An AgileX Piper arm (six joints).
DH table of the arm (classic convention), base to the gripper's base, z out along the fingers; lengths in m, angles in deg. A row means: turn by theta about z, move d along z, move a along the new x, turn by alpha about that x. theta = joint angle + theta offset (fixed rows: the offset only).
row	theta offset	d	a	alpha
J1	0	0.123	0	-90
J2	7.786	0	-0.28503	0
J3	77.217	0	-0.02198	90
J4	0	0.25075	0	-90
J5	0	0	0	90
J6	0	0.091	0	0
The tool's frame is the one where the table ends.
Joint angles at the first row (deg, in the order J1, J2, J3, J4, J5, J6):
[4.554, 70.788, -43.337, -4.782, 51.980, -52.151]
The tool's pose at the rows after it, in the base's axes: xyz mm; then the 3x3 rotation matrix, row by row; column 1 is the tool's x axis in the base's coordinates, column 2 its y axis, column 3 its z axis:
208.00 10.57 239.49; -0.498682 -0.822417 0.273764; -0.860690 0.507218 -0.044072; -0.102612 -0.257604 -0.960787
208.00 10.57 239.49; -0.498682 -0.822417 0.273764; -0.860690 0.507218 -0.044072; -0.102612 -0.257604 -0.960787
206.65 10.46 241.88; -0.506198 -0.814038 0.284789; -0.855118 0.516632 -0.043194; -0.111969 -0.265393 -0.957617
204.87 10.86 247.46; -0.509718 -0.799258 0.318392; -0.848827 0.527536 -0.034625; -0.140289 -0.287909 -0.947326
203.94 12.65 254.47; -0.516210 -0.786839 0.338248; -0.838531 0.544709 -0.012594; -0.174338 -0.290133 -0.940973
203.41 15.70 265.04; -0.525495 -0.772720 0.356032; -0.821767 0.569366 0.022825; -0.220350 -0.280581 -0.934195
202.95 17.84 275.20; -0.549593 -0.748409 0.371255; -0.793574 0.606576 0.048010; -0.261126 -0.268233 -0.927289
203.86 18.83 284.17; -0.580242 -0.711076 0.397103; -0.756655 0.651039 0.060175; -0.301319 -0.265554 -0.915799
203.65 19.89 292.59; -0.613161 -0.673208 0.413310; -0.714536 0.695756 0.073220; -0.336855 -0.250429 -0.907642
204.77 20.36 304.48; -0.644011 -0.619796 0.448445; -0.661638 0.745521 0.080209; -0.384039 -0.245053 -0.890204
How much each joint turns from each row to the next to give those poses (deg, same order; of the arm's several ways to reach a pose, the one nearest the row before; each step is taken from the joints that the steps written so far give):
[-0.001, 0.000, 0.001, 0.001, -0.001, 0.000]
[0.000, 0.000, 0.000, 0.000, 0.000, 0.000]
[-0.001, -0.660, 0.000, 0.000, 0.000, 0.612]
[0.002, -1.365, -0.091, 0.391, -0.609, 0.468]
[0.001, -0.974, -0.812, 1.516, 0.452, 0.146]
[0.000, -0.952, -1.650, 2.479, 1.329, 0.134]
[-0.002, -0.765, -1.675, 1.689, 1.385, 1.660]
[-0.001, -0.543, -1.452, 0.701, 0.337, 2.870]
[0.003, -0.527, -1.404, 0.791, 0.855, 3.076]
[-0.001, -0.575, -1.970, 0.280, 0.280, 3.952]

